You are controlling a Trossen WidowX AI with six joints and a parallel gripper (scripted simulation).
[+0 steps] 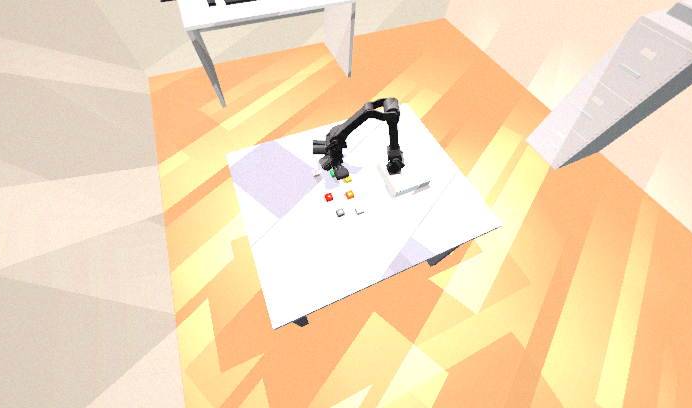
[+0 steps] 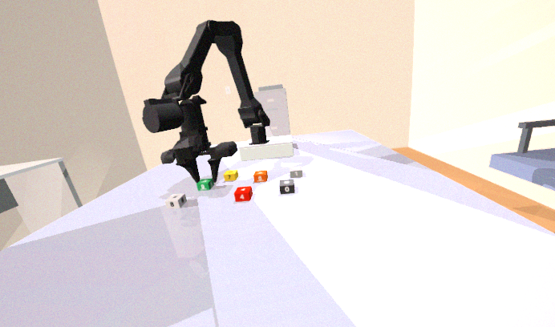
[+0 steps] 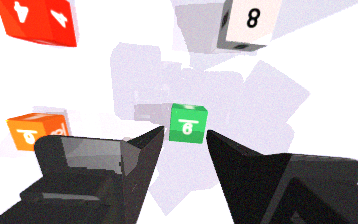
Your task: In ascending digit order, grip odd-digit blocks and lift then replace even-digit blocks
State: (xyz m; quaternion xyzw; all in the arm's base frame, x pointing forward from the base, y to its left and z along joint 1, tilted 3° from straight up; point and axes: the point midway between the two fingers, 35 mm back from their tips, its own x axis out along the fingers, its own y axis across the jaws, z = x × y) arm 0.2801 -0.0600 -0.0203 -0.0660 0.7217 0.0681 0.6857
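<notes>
The green block is 1 cm ahead of my gripper tip. The rest, counted from my gripper tip: white block (10 cm ahead, 2 cm to the right); yellow block (5 cm to the left, 5 cm behind); orange block (14 cm to the left, 4 cm behind).
</notes>
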